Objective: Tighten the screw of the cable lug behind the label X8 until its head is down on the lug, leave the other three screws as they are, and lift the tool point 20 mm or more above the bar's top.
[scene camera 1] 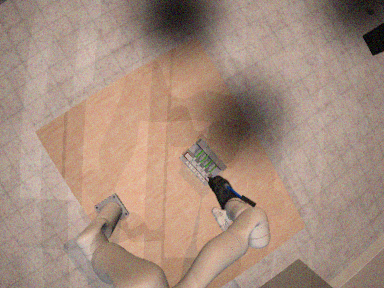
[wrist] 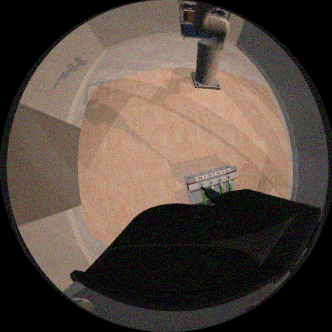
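Pixels of known places: hand, its tool point: (scene camera 1: 208,176) (wrist: 201,187); arm's base, origin of its link: (scene camera 1: 112,211) (wrist: 204,78).
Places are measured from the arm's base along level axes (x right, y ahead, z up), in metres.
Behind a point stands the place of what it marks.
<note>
The grey terminal block (scene camera 1: 217,160) @[x 0.024, y 0.551, z 0.036 m] (wrist: 196,196) @[x 0.063, y 0.520, z -0.009 m] lies on the wood-coloured surface, with a pale bar (wrist: 195,186) @[x 0.077, y 0.476, z 0.030 m] along one side. A row of white labels (scene camera 1: 196,170) @[x 0.017, y 0.442, z 0.030 m] (wrist: 214,175) @[x 0.016, y 0.441, z 0.031 m] runs along it; their lettering is too blurred to read, so I cannot tell which is X8. Green cables (scene camera 1: 207,162) (wrist: 223,189) @[x -0.042, y 0.498, z -0.009 m] run back from the bar. My black screwdriver (scene camera 1: 210,178) (wrist: 203,188) @[x 0.069, y 0.470, z 0.090 m] has its thin tip at the end lug position, at the bar's left end in the wrist view. It has no fingers. The tip hides that screw; contact and head height cannot be made out.
The robot's base plate (scene camera 1: 123,206) @[x 0.005, y 0.057, z 0.001 m] (wrist: 213,87) @[x -0.036, y 0.054, z -0.003 m] stands on the same wood-coloured surface. A shelf rack with blue and brown bins shows behind the base in the wrist view. The arm reaches in from the lower edge of the scene view. Dark blurred patches cover parts of the scene view.
</note>
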